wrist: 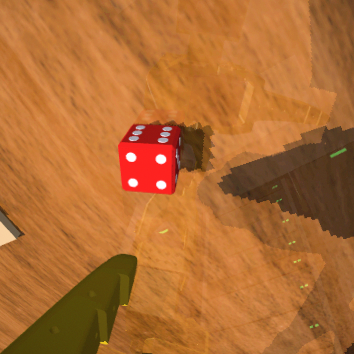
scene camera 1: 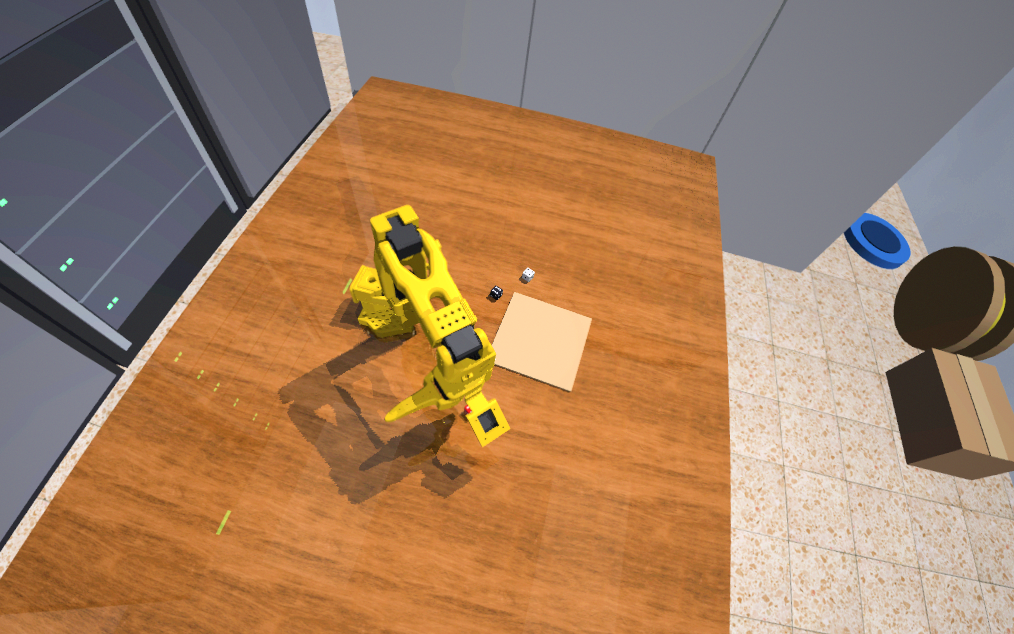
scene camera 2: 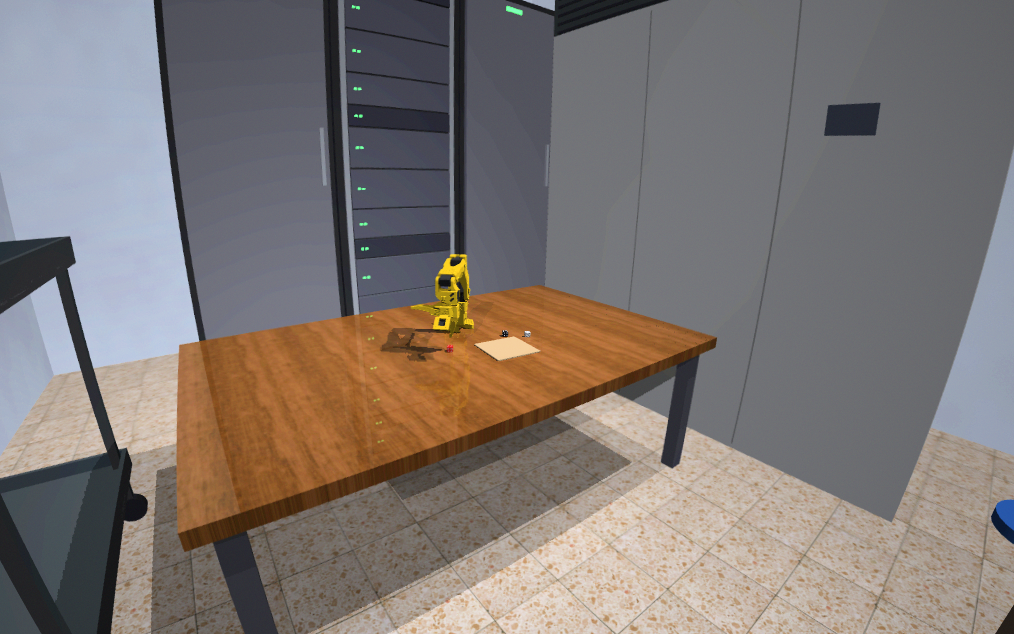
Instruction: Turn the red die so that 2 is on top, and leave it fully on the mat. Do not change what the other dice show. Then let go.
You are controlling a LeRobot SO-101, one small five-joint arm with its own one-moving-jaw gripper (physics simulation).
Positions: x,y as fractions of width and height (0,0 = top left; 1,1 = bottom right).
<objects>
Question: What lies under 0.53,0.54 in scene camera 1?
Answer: A square mat.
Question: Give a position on a red die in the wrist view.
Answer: At 0.42,0.44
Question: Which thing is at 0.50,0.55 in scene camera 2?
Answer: A square mat.
</objects>
